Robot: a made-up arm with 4 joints. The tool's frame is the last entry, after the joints. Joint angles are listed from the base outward. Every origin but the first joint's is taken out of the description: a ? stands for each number. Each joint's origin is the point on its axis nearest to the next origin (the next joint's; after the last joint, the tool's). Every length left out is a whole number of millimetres.
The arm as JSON. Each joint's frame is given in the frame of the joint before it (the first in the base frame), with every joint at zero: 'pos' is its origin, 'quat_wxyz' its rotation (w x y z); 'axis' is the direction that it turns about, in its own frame. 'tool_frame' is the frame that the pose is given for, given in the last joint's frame.
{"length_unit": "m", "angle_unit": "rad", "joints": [
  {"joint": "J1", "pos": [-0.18, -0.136, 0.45], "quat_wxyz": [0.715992, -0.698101, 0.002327, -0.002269], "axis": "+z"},
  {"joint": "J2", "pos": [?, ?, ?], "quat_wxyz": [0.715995, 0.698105, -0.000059, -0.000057], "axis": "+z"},
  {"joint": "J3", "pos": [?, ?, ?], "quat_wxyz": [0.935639, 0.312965, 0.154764, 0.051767], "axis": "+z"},
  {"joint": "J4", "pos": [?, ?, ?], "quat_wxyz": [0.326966, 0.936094, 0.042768, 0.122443], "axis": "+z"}
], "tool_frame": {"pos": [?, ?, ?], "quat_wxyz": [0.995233, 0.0, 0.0, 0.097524]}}
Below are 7 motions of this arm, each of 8 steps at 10 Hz.
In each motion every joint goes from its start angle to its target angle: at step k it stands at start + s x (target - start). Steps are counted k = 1, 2, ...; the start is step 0. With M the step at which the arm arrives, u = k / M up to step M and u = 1 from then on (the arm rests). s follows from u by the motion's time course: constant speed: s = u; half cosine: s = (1 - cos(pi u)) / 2; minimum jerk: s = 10 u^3 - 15 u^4 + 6 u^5.
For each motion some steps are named. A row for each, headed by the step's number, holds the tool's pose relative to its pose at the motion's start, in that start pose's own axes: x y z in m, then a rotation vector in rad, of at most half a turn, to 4 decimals.
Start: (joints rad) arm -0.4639 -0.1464 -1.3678 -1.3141
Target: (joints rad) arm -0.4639 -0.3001 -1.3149 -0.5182
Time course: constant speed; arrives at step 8
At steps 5, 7, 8:
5: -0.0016 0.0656 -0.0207 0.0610 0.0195 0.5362
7: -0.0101 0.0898 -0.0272 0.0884 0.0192 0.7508
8: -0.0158 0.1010 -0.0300 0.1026 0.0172 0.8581

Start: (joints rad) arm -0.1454 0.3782 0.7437 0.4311
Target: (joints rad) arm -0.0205 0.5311 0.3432 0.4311
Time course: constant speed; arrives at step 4
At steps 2, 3, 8:
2: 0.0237 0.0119 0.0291 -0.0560 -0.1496 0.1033
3: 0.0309 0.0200 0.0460 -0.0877 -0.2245 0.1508
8: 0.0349 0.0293 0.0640 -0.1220 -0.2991 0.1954

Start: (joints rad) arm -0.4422 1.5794 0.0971 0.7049
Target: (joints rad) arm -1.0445 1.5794 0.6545 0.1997
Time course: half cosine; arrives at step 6
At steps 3, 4, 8:
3: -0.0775 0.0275 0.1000 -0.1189 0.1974 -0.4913
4: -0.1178 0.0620 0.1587 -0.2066 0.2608 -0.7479
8: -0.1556 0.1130 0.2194 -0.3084 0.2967 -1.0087

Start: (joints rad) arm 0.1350 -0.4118 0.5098 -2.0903
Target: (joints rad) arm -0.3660 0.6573 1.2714 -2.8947
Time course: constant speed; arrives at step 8
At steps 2, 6, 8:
2: 0.1088 -0.2070 -0.0702 -0.2473 -0.0059 -0.6097
6: 0.0285 -0.6511 -0.0303 -0.6929 -0.1604 -1.8372
8: -0.1327 -0.7903 0.0379 -0.8859 -0.2749 -2.4495

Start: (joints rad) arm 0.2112 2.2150 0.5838 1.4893
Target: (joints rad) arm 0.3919 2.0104 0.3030 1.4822
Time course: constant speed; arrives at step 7
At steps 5, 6, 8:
5: 0.0802 -0.1052 0.0006 0.0027 0.0320 0.2939
6: 0.0990 -0.1232 -0.0012 0.0011 0.0321 0.3536
8: 0.1186 -0.1400 -0.0035 -0.0014 0.0300 0.4134

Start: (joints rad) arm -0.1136 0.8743 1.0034 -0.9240
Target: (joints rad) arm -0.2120 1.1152 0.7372 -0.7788
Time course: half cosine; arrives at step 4
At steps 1, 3, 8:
1: -0.0036 -0.0071 0.0072 0.0187 -0.0192 0.0142
3: -0.0283 -0.0437 0.0474 0.0975 -0.1293 0.0803
8: -0.0351 -0.0517 0.0568 0.1110 -0.1555 0.0934

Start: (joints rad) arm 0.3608 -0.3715 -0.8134 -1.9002
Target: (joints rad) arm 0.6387 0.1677 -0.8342 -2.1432
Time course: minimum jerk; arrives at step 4
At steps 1, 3, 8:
1: 0.0042 -0.0298 0.0252 0.0119 -0.0417 -0.0704
3: -0.0377 -0.2798 0.1838 0.1579 -0.3132 -0.6306
8: -0.0523 -0.3135 0.1980 0.1832 -0.3417 -0.7061

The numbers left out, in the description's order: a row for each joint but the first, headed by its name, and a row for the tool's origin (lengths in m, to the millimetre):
J2: -0.03 0.238 0.0
J3: -0.104 0.252 0.0
J4: 0.254 0.288 0.0
tool: 0.1 0.01 0.0

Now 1 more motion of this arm.
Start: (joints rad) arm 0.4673 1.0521 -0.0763 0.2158
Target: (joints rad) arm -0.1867 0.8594 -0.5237 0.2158
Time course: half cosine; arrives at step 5
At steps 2, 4, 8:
2: 0.1186 0.0758 0.0949 -0.2053 0.0928 0.2107
4: 0.3009 0.2598 0.1343 -0.4499 0.2882 0.5847
8: 0.3272 0.2949 0.1267 -0.4796 0.3268 0.6511

